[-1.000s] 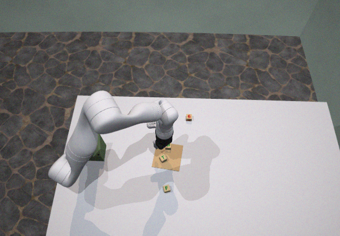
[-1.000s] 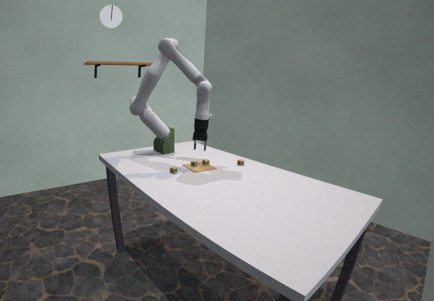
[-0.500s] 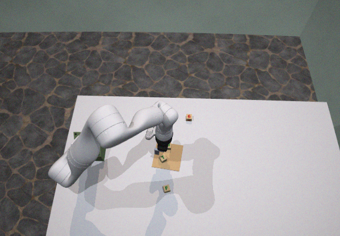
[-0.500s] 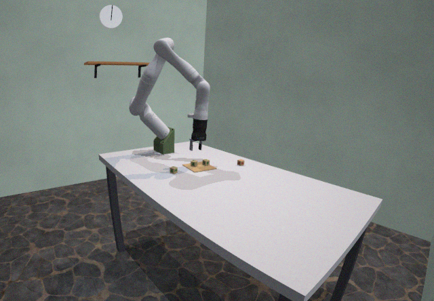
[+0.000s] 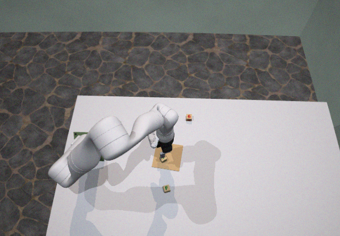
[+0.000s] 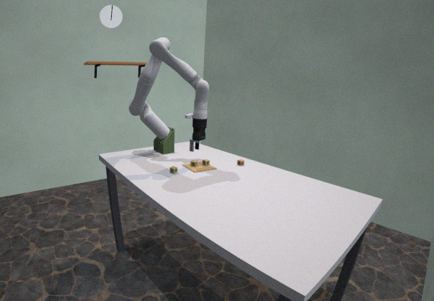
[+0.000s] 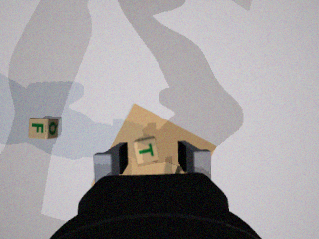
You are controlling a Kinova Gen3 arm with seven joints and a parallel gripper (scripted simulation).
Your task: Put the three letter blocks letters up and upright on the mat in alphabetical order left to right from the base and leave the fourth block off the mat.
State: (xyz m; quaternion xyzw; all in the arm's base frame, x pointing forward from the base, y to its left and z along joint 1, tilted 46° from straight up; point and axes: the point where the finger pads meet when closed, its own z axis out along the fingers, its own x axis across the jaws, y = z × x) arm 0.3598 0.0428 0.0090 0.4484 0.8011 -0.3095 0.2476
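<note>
Now: hand 3 cm short of the tan mat, 2 cm to the right of it and 11 cm above it. Round my hand: 6 block 11 cm ahead, 25 cm to the left, 9 cm below; B block 2 cm ahead, 6 cm to the left, 9 cm below; F block 5 cm ahead, 15 cm to the right, 9 cm below.
</note>
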